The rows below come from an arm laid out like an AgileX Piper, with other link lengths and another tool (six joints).
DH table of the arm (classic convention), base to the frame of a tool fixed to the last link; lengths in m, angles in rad. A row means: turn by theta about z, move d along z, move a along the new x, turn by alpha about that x. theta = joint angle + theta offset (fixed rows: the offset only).
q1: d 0.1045, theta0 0, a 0, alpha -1.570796
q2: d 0, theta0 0.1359, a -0.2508, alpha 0
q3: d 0, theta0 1.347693, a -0.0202, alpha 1.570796
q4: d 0.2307, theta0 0, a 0, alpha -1.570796
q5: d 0, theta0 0, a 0, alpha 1.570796
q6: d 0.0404, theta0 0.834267, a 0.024, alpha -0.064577
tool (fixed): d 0.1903, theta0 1.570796, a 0, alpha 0
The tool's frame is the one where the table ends.
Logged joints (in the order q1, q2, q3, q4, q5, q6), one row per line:
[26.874, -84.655, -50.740, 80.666, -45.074, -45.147]
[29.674, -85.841, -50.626, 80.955, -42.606, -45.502]
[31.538, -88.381, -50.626, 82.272, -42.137, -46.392]
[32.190, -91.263, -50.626, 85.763, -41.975, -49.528]
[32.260, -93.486, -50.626, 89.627, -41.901, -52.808]
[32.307, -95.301, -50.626, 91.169, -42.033, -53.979]
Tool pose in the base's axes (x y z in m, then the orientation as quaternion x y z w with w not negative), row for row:
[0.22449, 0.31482, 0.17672, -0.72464, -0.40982, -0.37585, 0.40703]
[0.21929, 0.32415, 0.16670, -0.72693, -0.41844, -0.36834, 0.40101]
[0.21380, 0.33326, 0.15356, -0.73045, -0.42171, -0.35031, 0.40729]
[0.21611, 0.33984, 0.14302, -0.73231, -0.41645, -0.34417, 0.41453]
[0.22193, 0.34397, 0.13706, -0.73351, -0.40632, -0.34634, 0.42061]
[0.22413, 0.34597, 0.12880, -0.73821, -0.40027, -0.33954, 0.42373]
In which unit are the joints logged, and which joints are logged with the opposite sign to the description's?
The joints are logged in degrees. Opposite sign: q2, q5.
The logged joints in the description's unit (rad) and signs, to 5 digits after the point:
[0.46904, 1.47751, -0.88558, 1.40789, 0.78669, -0.78796]
[0.51791, 1.49821, -0.88359, 1.41293, 0.74361, -0.79416]
[0.55044, 1.54254, -0.88359, 1.43592, 0.73543, -0.80969]
[0.56182, 1.59284, -0.88359, 1.49685, 0.73260, -0.86443]
[0.56304, 1.63164, -0.88359, 1.56429, 0.73131, -0.92167]
[0.56386, 1.66332, -0.88359, 1.59120, 0.73361, -0.94211]

